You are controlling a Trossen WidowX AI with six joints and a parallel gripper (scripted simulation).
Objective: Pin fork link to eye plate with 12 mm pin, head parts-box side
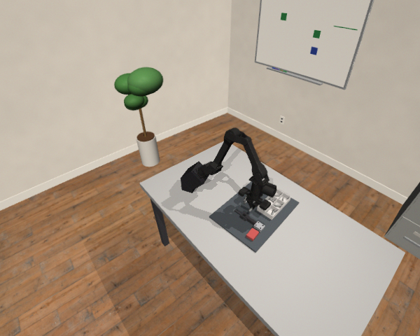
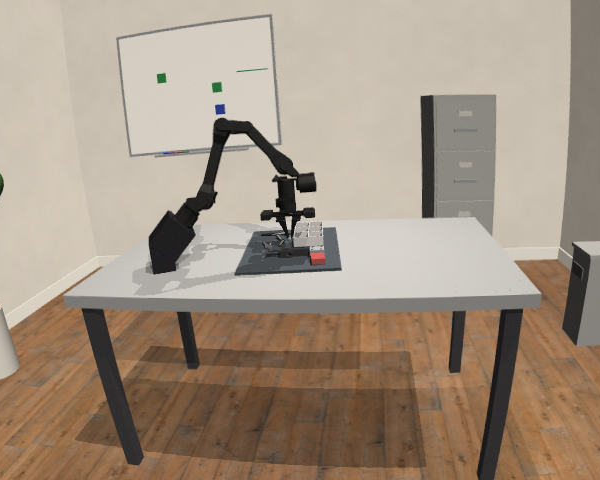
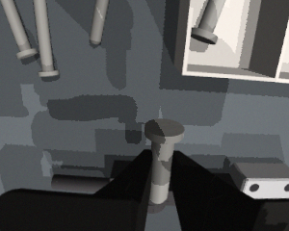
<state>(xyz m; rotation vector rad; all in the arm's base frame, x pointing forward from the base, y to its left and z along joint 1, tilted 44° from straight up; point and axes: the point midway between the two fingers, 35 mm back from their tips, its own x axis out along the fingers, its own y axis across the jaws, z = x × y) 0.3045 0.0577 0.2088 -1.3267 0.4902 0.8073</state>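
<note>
Now: hand 7 cm above the eye plate, 5 cm to the left of it and 3 cm short of it. The rest, counted from my hand: mat: 9 cm below, 4 cm to the left, 1 cm behind; grey headed pin: 3 cm below, 1 cm to the right; small grey block: 10 cm ahead, 6 cm below, 3 cm to the right.
</note>
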